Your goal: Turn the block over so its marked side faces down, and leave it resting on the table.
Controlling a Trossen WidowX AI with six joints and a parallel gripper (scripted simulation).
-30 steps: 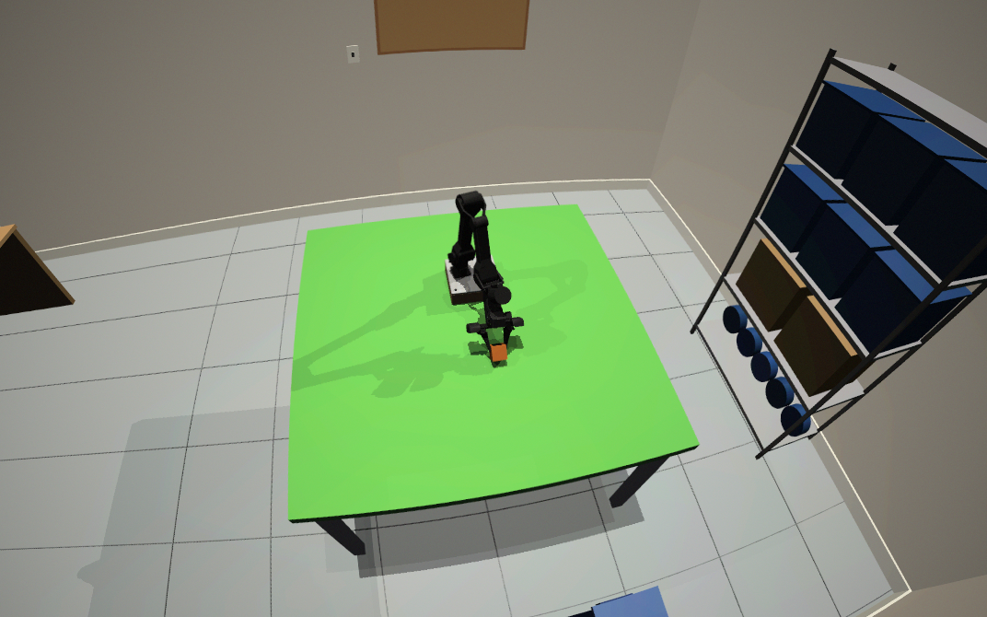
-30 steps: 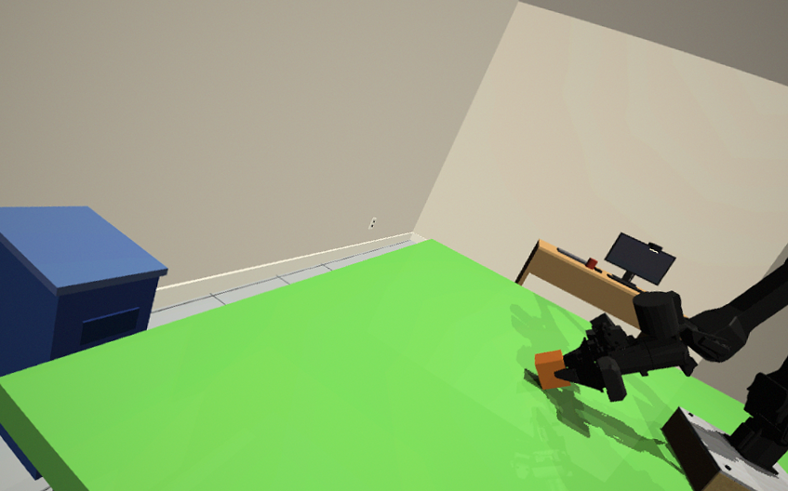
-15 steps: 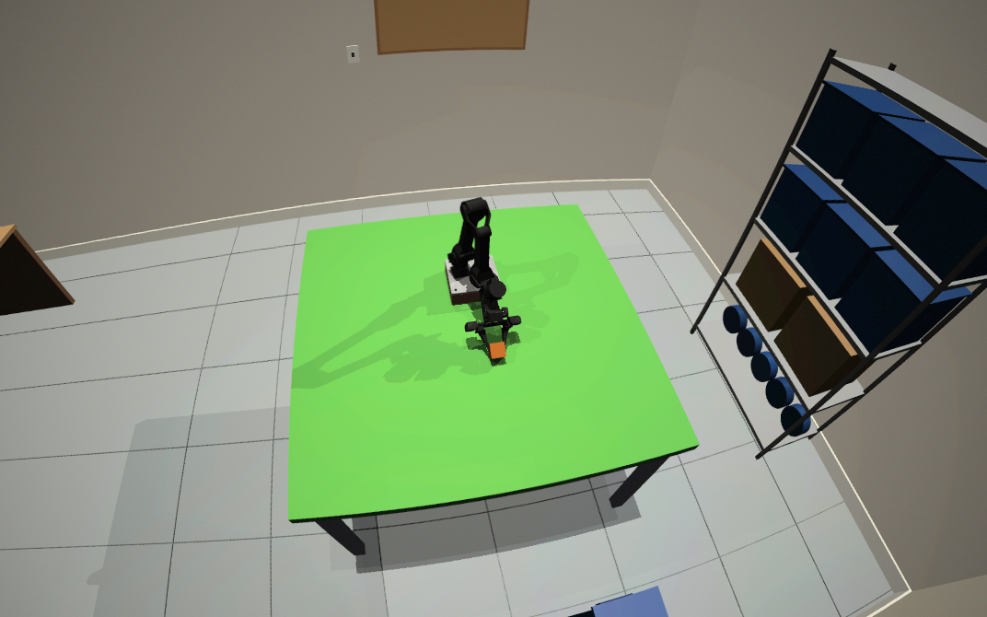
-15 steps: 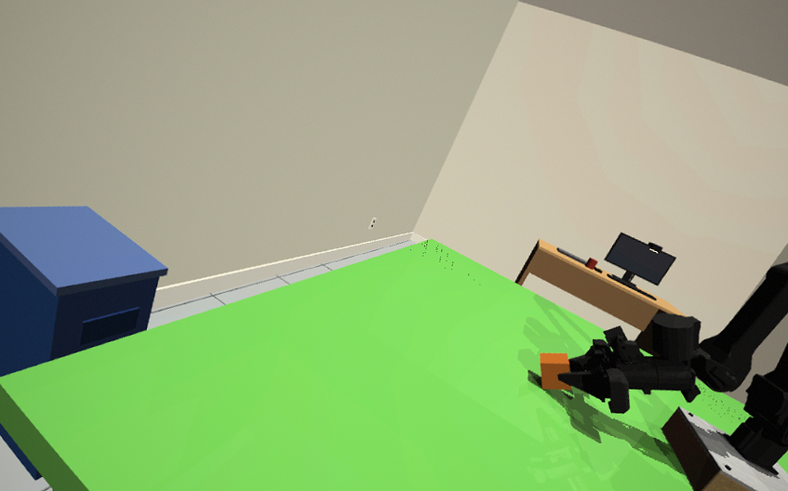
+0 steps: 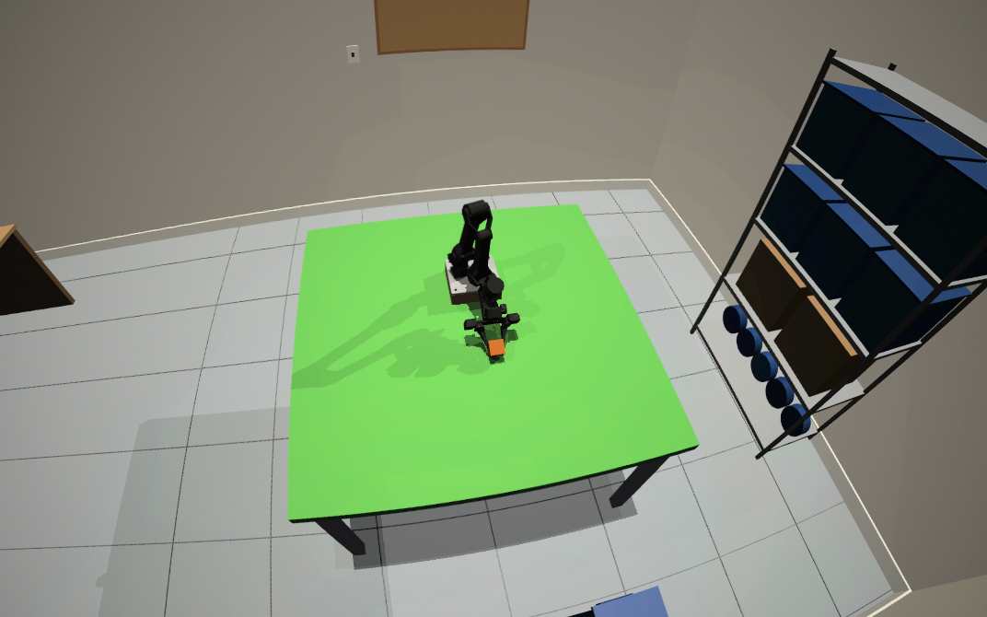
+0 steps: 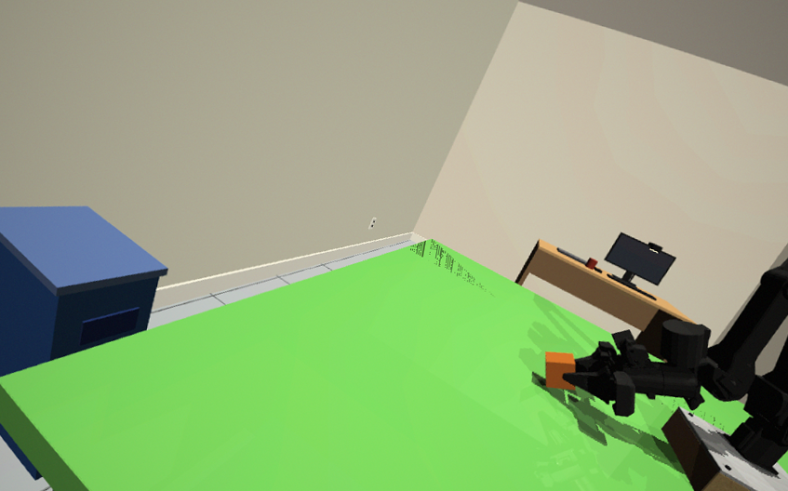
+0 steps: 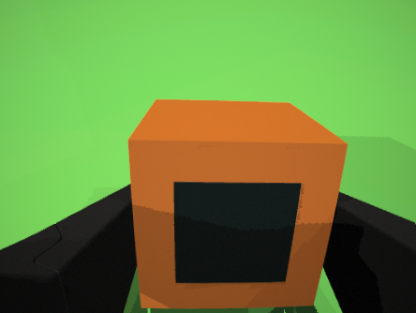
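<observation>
My gripper tip is now 1 cm past the orange block.
</observation>
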